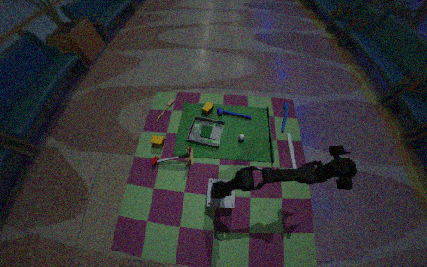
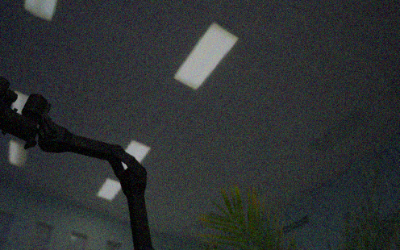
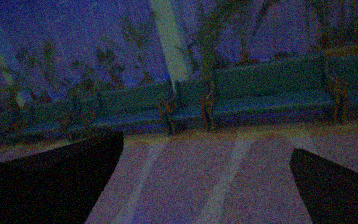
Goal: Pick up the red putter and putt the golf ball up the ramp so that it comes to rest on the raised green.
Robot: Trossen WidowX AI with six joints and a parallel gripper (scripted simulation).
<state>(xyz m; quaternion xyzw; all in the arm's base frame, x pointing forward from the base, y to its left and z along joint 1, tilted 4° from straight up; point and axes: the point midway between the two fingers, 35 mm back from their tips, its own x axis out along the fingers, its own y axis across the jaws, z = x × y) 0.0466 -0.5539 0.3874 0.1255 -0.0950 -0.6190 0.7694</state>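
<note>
My gripper tip is 95 cm to the right of the red putter, 43 cm above it and 16 cm short of it. From my gripper tip the other things lie so: blue putter (55 cm ahead, 48 cm to the left, 44 cm below); then green putting mat (55 cm to the left, 45 cm below, 41 cm ahead); then white golf ball (43 cm to the left, 43 cm below, 33 cm ahead).
</note>
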